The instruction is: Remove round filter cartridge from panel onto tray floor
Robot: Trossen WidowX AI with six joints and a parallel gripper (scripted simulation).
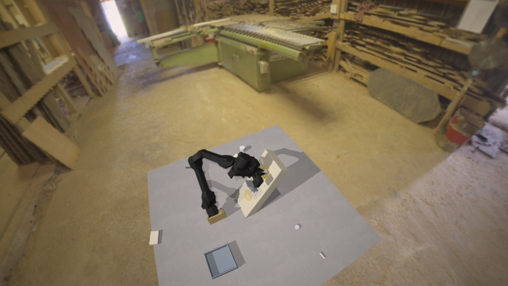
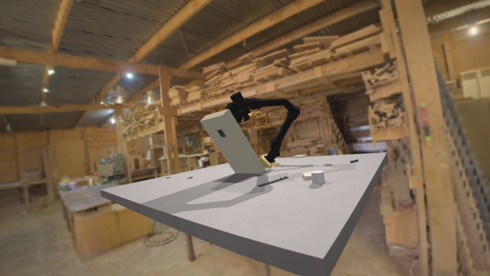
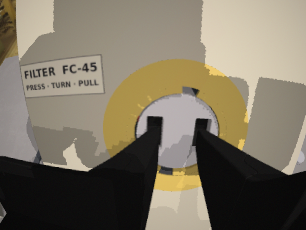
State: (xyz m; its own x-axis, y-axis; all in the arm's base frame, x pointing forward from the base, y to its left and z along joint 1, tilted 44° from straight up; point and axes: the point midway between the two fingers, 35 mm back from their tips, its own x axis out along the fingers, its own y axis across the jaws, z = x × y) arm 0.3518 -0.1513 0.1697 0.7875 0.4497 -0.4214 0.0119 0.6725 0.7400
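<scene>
The round grey filter cartridge is 2 cm ahead of my gripper tip and 1 cm below it. From my gripper tip the other things lie so: beige service panel: 3 cm behind, 9 cm below; then grey bracket: 8 cm behind, 10 cm below; then grey tray: 42 cm behind, 30 cm to the right, 26 cm below.
</scene>
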